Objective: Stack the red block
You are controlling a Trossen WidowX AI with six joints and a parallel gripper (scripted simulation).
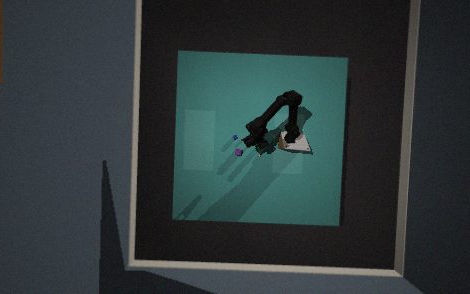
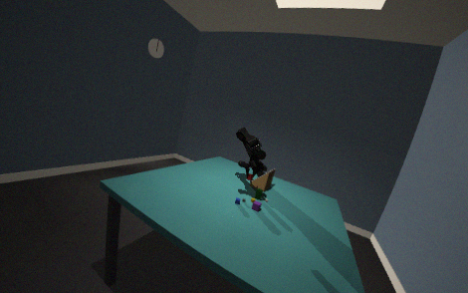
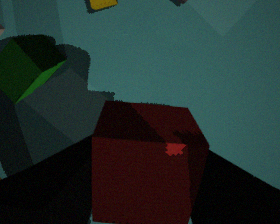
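Now: gripper tip 4 cm short of the small yellow block, 7 cm to the right of it and 12 cm above it. Round my gripper tip: red block (1 cm above); blue block (14 cm ahead, 12 cm below); purple block (12 cm ahead, 11 cm to the left, 11 cm below).
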